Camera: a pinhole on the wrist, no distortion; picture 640 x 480 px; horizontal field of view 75.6 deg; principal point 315.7 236.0 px. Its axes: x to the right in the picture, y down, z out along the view. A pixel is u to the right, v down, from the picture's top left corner.
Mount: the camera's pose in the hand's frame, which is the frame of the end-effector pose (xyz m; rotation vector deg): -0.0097 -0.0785 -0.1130 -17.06 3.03 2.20
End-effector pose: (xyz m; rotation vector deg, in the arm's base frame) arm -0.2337 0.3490 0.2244 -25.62 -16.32 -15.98
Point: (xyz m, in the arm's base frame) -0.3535 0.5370 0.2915
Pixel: 149.5 355.6
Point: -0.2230 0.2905 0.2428
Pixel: 443.4 205.8
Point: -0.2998 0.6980 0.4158
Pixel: 254.7 351.4
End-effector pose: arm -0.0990 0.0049 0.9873 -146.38 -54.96 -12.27
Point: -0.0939 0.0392 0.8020
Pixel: 275.2 269.8
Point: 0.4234 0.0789 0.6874
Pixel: 579.1 465.1
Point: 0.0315 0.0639 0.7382
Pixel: 374.7 320.0
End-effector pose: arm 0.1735 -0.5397 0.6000 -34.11 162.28 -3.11
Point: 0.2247 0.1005 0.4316
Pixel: outside the picture
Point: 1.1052 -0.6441 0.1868
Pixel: outside the picture
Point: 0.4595 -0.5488 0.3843
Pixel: 70.7 88.7
